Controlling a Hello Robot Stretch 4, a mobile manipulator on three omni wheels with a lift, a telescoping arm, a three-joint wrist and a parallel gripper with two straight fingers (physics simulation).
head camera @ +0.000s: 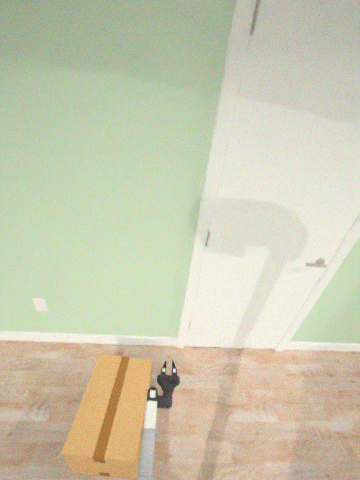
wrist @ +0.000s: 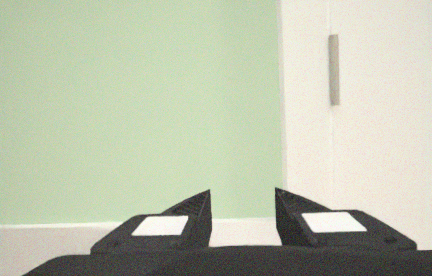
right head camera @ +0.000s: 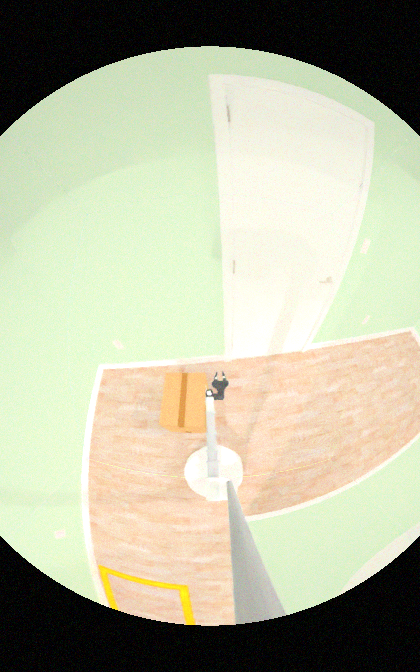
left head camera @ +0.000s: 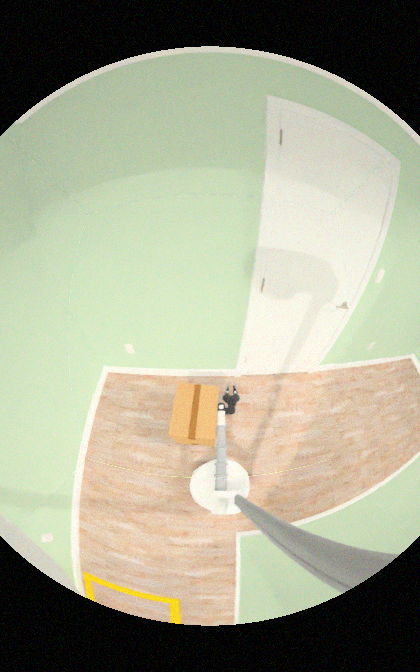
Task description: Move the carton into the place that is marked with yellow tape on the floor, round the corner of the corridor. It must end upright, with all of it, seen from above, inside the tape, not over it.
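Frame: origin at the robot's base, x back, y right, z up, level; millimetres.
Where they show: gripper, fingertip midpoint: [head camera: 169, 360] [wrist: 243, 208].
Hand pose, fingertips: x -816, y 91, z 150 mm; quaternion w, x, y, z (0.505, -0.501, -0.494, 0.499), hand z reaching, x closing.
Observation:
After its pixels a point has its place.
The orange-brown carton [head camera: 100, 410] @(x -492, y -242, z 293 mm) [left head camera: 185, 412] [right head camera: 172, 400] stands upright on the floor, a darker tape strip along its top, close to the wall. My gripper [head camera: 169, 361] @(x -816, y 91, z 150 mm) [left head camera: 231, 387] [right head camera: 220, 373] [wrist: 243, 208] @(x -816, y 91, z 150 mm) is right of the carton, pointing at the wall, its fingers apart with nothing between them. The arm lies along the carton's right side; whether it touches the carton I cannot tell. The yellow tape [left head camera: 135, 592] [right head camera: 145, 581] shows in part at the bottom left of both side head views, behind my base. The carton does not show in the wrist view.
A white door [head camera: 270, 200] @(x -1028, y 489, z 1236 mm) [left head camera: 310, 225] [right head camera: 280, 200] [wrist: 390, 125] @(x -1023, y 296, z 187 mm) is ahead to the right in the green wall [head camera: 100, 200] @(x -1027, y -336, z 1148 mm). My round white base [left head camera: 200, 487] [right head camera: 195, 472] stands behind the carton. A wall corner [left head camera: 238, 535] is behind my base, beside the corridor stretch with the tape.

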